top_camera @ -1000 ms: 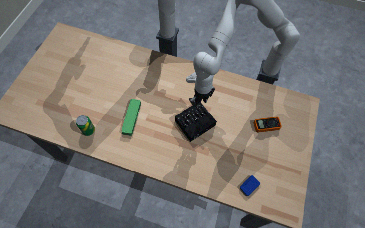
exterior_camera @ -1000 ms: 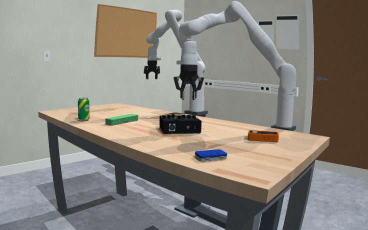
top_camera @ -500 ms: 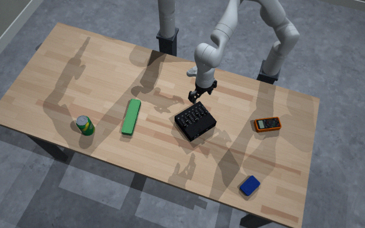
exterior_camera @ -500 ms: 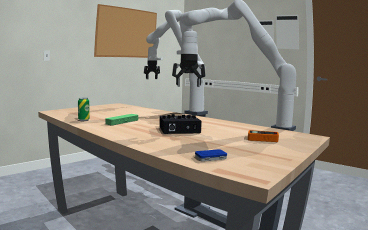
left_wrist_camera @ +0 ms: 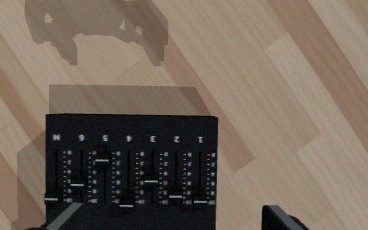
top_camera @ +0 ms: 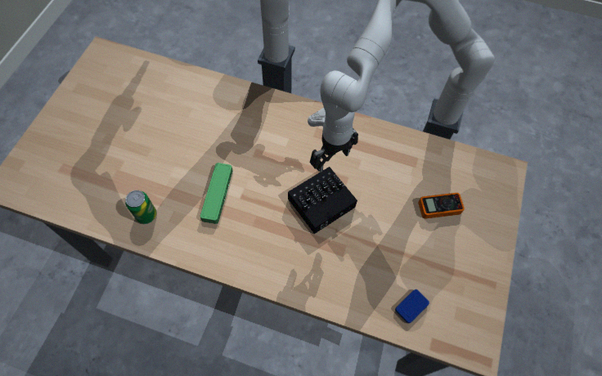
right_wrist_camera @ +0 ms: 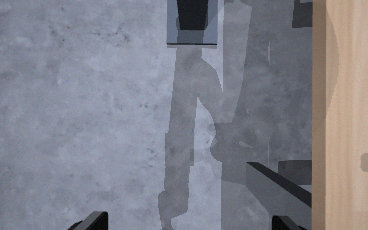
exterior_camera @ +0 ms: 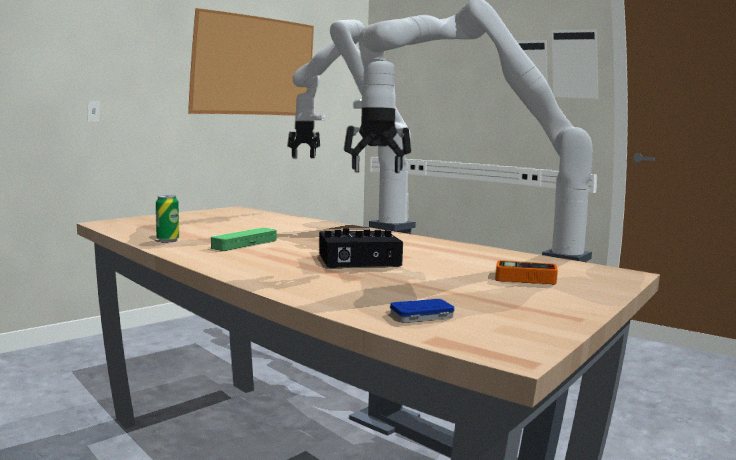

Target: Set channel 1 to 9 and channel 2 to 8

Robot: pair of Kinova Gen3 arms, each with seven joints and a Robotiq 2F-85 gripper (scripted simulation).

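The channel 2 fader is 13 cm below my left hand, 2 cm to the left of it and 1 cm ahead of it. From my left hand the other things lie so: channel 3 fader: 13 cm below, 2 cm ahead; channel 1 fader: 13 cm below, 3 cm to the left, 1 cm behind; channel 4 fader: 13 cm below, 5 cm ahead.
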